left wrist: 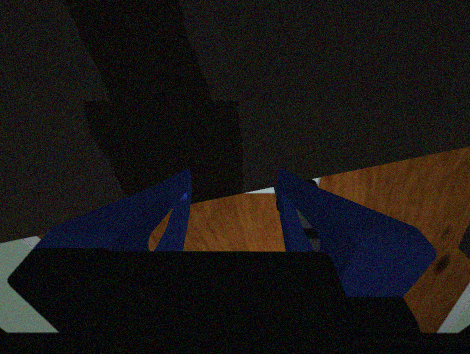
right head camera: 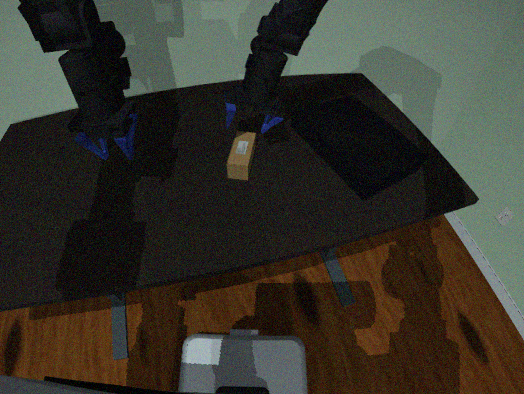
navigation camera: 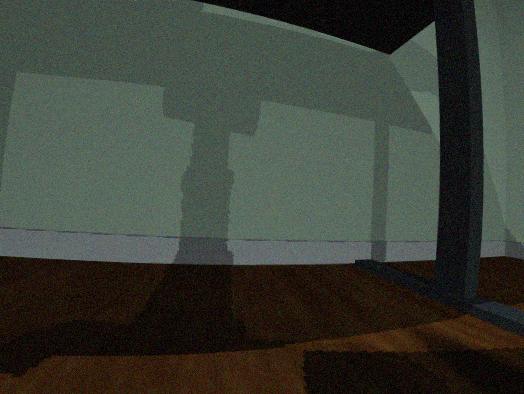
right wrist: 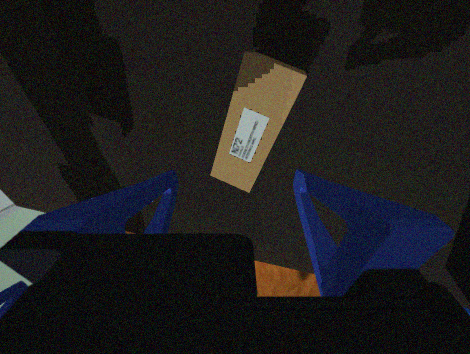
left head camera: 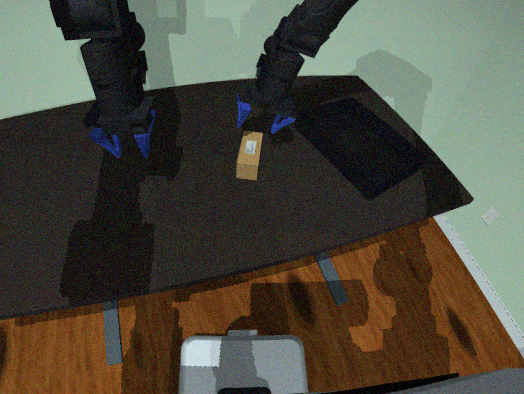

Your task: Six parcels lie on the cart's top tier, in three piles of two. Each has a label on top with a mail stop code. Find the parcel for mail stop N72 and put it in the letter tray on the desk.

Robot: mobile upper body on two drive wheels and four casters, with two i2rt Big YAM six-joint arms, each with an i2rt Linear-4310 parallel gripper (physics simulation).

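Places are measured from the left arm's base along level axes (x ahead, y left, z up), in metres.
Pixels of known places: left gripper, fingertip midpoint: (left wrist: 234,178) (right head camera: 119,157) (right wrist: 8,274) (left head camera: 133,155); right gripper, fingertip midpoint: (right head camera: 244,129) (right wrist: 235,176) (left head camera: 255,129).
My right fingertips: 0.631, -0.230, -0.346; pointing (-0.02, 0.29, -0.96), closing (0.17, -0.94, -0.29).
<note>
For each thing: its middle in the pictures, then the offset to it from my right fingertips, as dx, dy, dz. "*": a spot on its surface instead. Level surfaces: height alone.
- tan parcel, body centre: (right wrist: 253,128) (left head camera: 250,154) (right head camera: 242,154) +0.005, +0.007, -0.087
- dark desk, surface height: dz -0.113
- black letter tray, body centre: (right head camera: 357,139) (left head camera: 360,140) +0.087, -0.328, -0.082
- wooden floor, surface height: dz -1.064
- dark desk leg, surface spot: (navigation camera: 457,150) * +0.213, -0.451, -0.686
A tan parcel (left head camera: 247,162) (right head camera: 239,164) (right wrist: 272,115) lies flat on the dark desk (left head camera: 210,225) (right head camera: 215,225) (left wrist: 350,75) (right wrist: 375,140). Its white label (right wrist: 249,135) reads N72 in the right wrist view. The black letter tray (left head camera: 370,150) (right head camera: 360,150) lies on the desk to the right of the parcel. My right gripper (left head camera: 256,129) (right head camera: 246,129) (right wrist: 235,176) is open and empty, above the parcel's far end in the head views. My left gripper (left head camera: 132,156) (right head camera: 118,158) (left wrist: 234,178) is partly open and empty, over the desk left of the parcel. The cart does not show.
Dark shadows of the arms fall on the desk. The desk's feet (left head camera: 112,332) (right head camera: 119,327) show on the wooden floor (left head camera: 210,310) (right head camera: 215,310). A dark desk leg (navigation camera: 457,150) stands at the right of the navigation view. A pale green wall (left head camera: 475,125) (navigation camera: 300,175) stands beyond the desk.
</note>
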